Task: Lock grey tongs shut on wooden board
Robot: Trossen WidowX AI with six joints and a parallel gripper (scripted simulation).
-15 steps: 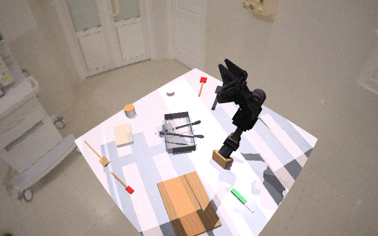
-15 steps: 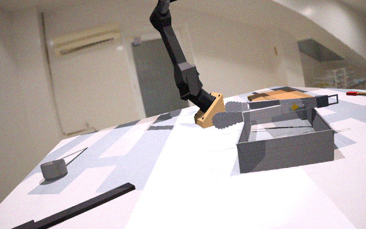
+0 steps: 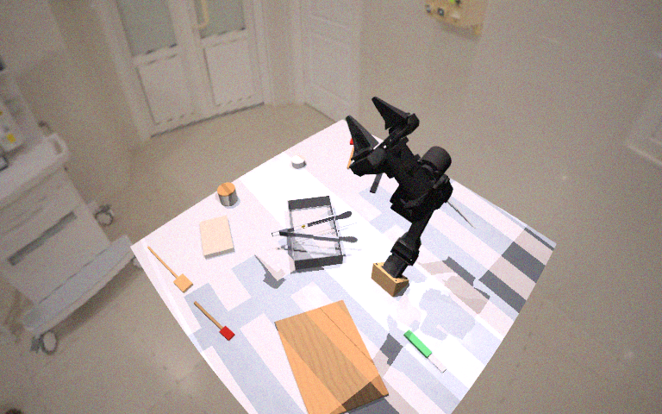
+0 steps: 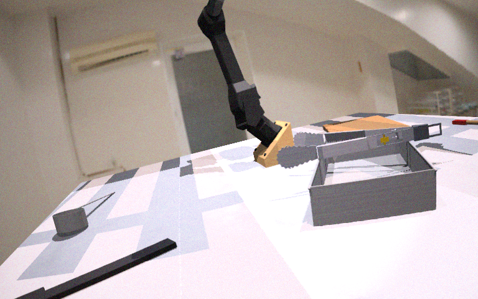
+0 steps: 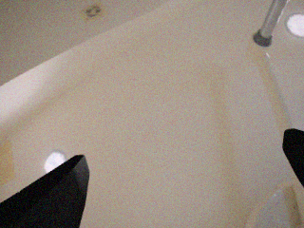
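My gripper tip is now 700 mm above the grey roasting tin, 320 mm short of it and 80 mm to the left of it. From my gripper tip the other things lie so: wooden board (730 mm below, 180 mm to the left, 120 mm behind); green-handled knife (730 mm below, 310 mm behind, 70 mm to the right); pale block (720 mm below, 540 mm ahead, 240 mm to the left).
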